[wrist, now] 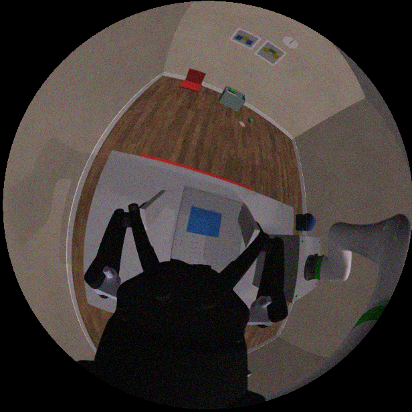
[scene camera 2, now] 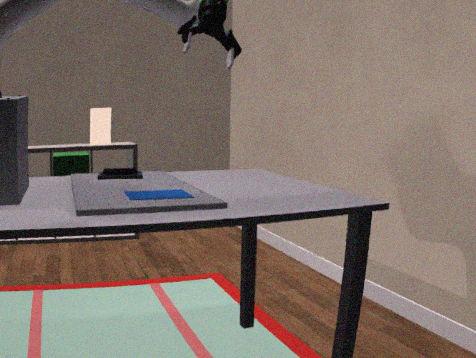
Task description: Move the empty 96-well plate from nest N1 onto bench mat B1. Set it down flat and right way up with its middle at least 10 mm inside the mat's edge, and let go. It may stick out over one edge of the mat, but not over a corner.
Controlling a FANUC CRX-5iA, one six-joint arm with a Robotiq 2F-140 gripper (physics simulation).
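Places are measured from the arm's base along level axes (x up, y right, z ahead), in metres.
Where they show: gripper, fingertip midpoint: (scene camera 2: 208,57).
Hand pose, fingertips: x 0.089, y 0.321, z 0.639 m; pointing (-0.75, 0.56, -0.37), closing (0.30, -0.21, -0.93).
Note:
After its pixels a point has its place.
A flat blue mat (scene camera 2: 159,194) {x -0.286, y 0.305, z 0.501 m} (wrist: 204,221), which I take as bench mat B1, lies on a grey board on the table. A low black thing (scene camera 2: 120,173) {x -0.270, y -0.060, z 0.517 m} sits at the board's far end in the scene view, probably nest N1; whether a plate is in it cannot be told. In the wrist view, neither nest nor plate can be made out; the gripper's body hides part of the board. My gripper (scene camera 2: 208,52) {x 0.089, y 0.321, z 0.639 m} (wrist: 202,205) is open and empty, high above the table, with its fingers spread wide on both sides of the mat in the wrist view.
The grey board (scene camera 2: 100,202) {x -0.288, y 0.333, z 0.320 m} (wrist: 230,250) lies on the table (scene camera 2: 300,195) {x -0.301, y 0.439, z 0.884 m} (wrist: 135,172). A tall grey box (scene camera 2: 12,150) {x -0.154, y 0.204, z 0.098 m} (wrist: 285,265) stands beside the board. A shelf unit (scene camera 2: 135,157) stands behind the table. The wall is to the right in the scene view.

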